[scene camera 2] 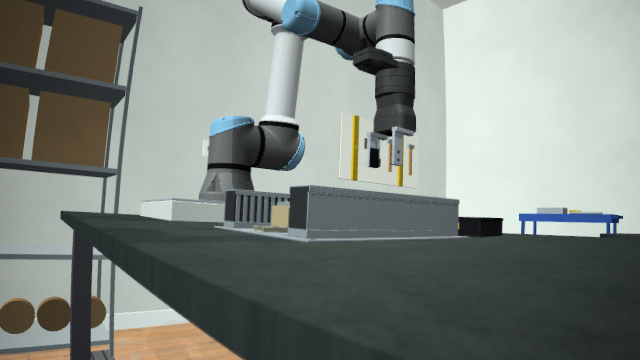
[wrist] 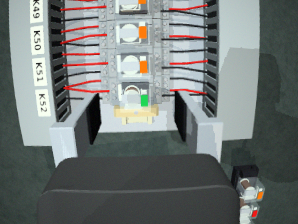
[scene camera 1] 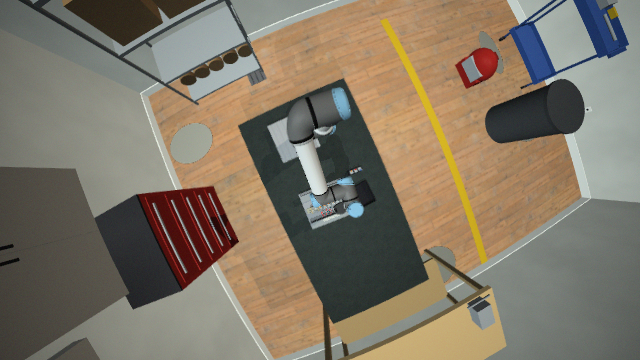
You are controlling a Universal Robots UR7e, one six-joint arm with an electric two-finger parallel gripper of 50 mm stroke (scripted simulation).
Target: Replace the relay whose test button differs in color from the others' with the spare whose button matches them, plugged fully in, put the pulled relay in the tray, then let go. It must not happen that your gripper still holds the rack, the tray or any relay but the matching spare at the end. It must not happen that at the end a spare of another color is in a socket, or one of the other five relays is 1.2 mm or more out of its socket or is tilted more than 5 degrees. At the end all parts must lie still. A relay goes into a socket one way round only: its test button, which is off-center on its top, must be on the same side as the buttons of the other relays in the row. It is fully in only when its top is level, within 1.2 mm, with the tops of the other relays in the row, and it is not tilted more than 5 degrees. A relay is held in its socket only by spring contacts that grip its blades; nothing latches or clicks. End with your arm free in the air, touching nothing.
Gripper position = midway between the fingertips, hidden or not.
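Observation:
The gripper (scene camera 2: 384, 166) is visible in the wrist view as well, where the same gripper (wrist: 137, 107) appears. The scene also has a black tray (scene camera 2: 468, 226) and a relay (wrist: 134, 96).

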